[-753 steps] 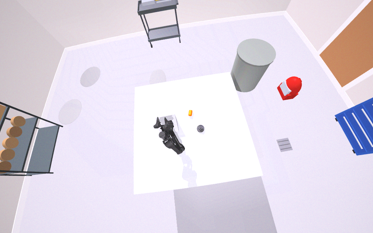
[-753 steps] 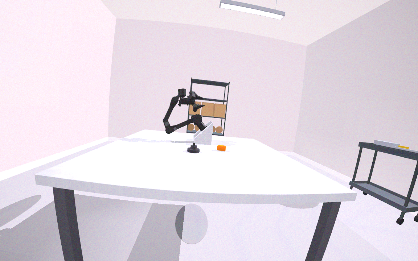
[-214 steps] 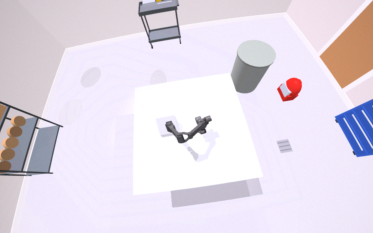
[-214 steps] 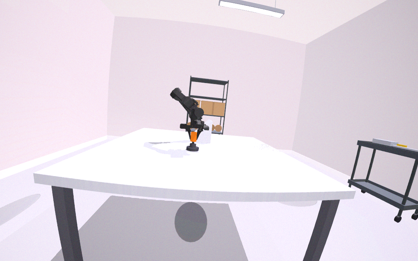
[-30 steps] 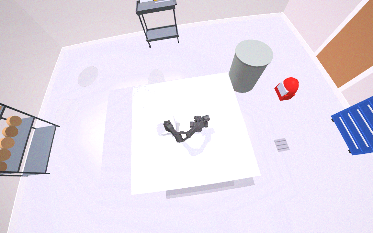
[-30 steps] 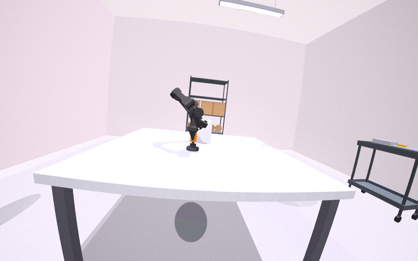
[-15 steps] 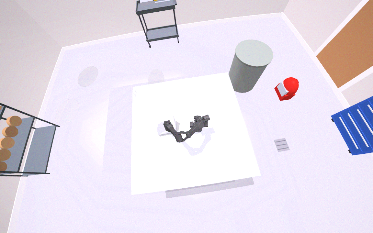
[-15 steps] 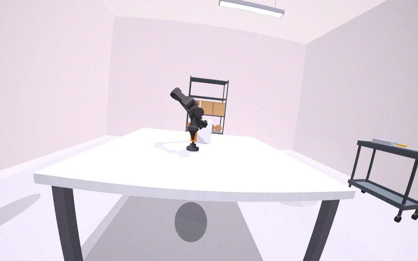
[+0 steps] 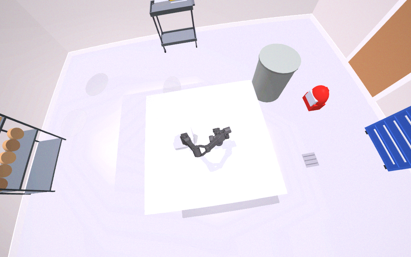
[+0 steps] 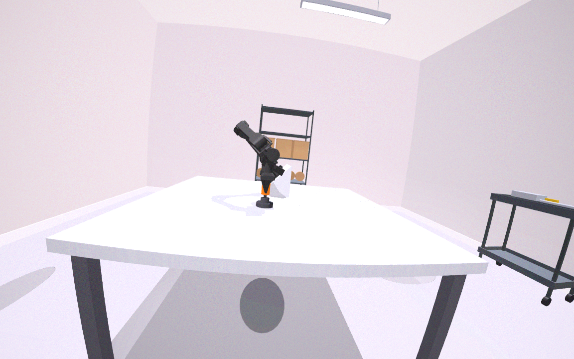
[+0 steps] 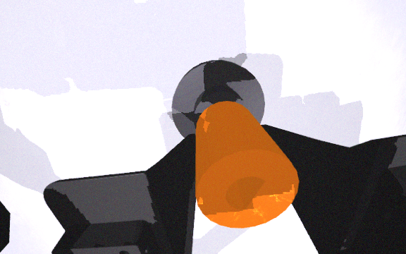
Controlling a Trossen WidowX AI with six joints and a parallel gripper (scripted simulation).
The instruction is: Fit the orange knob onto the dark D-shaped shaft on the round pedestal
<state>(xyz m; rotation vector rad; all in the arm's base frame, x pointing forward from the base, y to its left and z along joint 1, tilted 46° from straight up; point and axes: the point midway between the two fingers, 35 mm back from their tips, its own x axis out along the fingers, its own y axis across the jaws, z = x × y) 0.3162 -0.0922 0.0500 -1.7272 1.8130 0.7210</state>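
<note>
The orange knob lies 20 mm above my gripper tip. Also, from my gripper tip: dark round pedestal (40 mm below).
</note>
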